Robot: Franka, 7 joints.
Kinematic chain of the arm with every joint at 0, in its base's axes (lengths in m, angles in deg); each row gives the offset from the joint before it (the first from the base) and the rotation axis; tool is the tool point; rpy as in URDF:
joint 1: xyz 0 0 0.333 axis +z
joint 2: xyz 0 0 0 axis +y
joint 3: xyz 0 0 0.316 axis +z
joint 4: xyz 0.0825 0 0 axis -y
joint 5: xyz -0.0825 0 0.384 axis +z
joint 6: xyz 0 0 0 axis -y
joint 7: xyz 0.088 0 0 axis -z
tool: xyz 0 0 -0.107 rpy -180 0 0
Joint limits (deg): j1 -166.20..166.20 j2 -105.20..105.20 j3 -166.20..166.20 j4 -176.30..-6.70 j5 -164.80..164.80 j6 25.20..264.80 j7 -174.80..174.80
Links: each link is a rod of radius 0.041 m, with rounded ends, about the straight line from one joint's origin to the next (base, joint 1, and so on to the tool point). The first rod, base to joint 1, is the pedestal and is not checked.
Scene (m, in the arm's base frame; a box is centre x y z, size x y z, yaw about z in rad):
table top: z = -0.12
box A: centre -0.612 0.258 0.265 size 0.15 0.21 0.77 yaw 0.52
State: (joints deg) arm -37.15 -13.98 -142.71 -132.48 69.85 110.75 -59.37
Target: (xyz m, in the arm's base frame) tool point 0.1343 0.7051 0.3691
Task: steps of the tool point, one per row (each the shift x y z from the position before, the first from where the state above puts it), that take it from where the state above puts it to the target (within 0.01 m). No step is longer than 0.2 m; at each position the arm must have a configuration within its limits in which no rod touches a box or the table.
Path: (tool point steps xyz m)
1: 0.0414 0.0845 0.0039
2: 0.0553 0.0739 0.0094
3: 0.0663 0.0583 0.0120
4: 0.0723 0.0394 0.0107
5: -0.0222 0.1136 0.0293
6: 0.0259 0.1293 0.0232
7: 0.0803 0.1250 0.0150
8: 0.1321 0.0985 0.0054
9: 0.1721 0.0521 -0.0056

